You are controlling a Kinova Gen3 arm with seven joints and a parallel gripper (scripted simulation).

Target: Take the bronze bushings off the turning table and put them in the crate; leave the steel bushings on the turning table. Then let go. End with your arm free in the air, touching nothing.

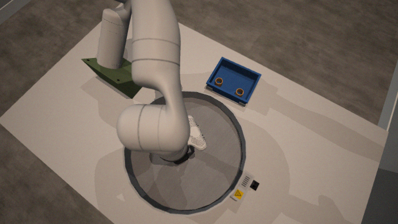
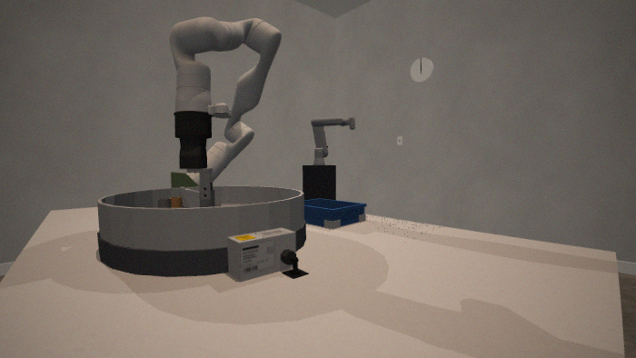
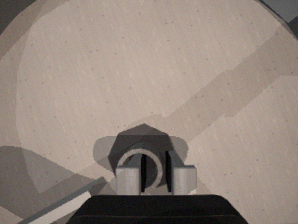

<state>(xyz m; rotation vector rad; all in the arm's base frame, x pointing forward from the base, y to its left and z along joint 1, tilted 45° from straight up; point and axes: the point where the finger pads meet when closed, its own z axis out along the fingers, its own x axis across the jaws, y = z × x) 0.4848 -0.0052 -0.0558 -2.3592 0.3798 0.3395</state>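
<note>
Right now the round turning table is 1 cm behind my hand and 6 cm below it. Round my hand: blue crate 6 cm behind, 35 cm to the left, 9 cm below.
</note>
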